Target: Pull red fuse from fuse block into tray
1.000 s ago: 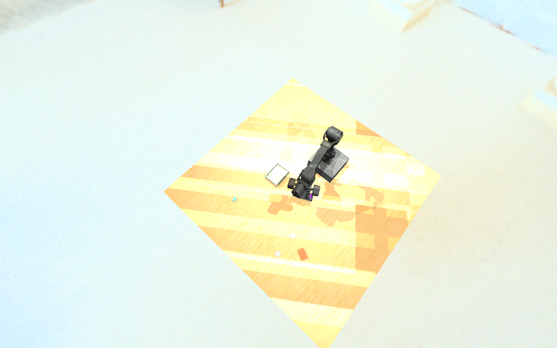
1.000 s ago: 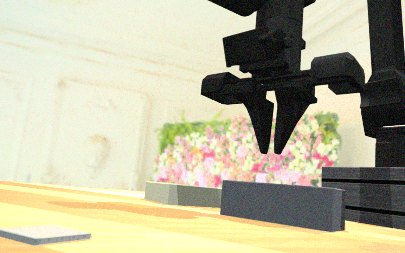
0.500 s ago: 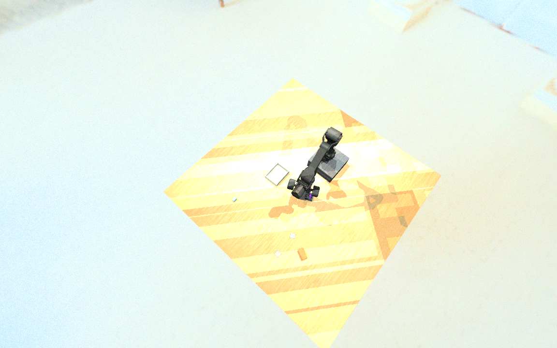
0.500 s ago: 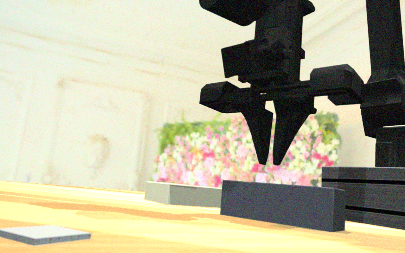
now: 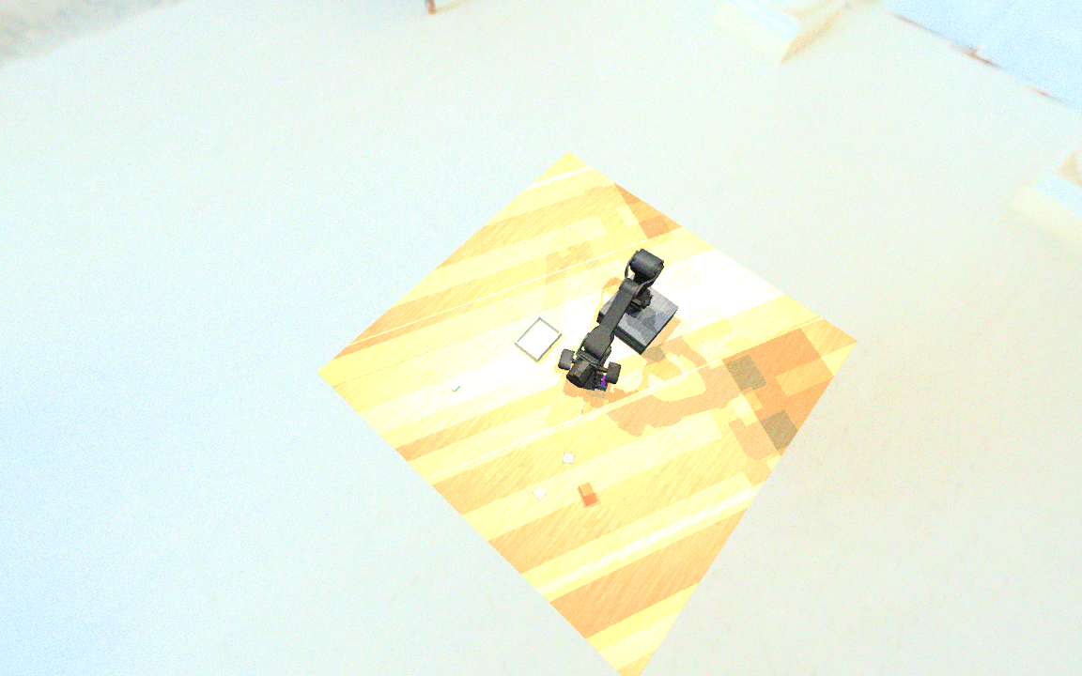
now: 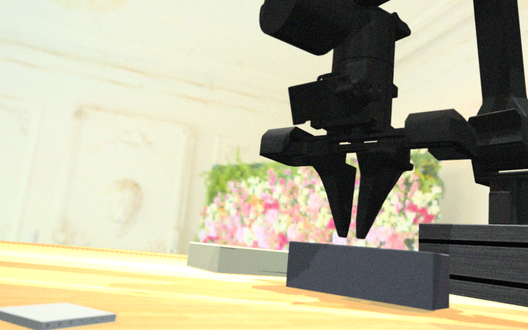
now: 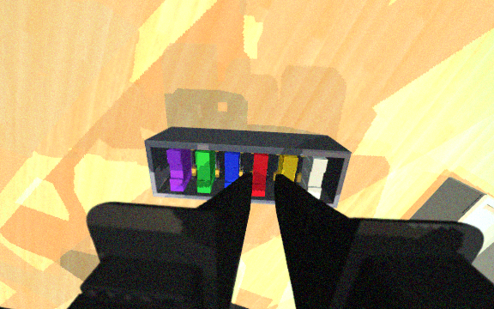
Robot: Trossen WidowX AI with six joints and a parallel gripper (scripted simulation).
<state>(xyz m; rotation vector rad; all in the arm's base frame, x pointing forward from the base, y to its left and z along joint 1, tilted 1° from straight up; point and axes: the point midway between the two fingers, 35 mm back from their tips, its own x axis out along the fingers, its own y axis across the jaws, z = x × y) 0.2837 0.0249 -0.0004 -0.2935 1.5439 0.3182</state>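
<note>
My gripper tip is now 2 cm above the red fuse. Also, from my gripper tip: yellow fuse (2 cm to the right, 2 cm below); then blue fuse (2 cm to the left, 2 cm below, 1 cm behind); then white fuse (3 cm to the right, 2 cm below, 1 cm ahead).
</note>
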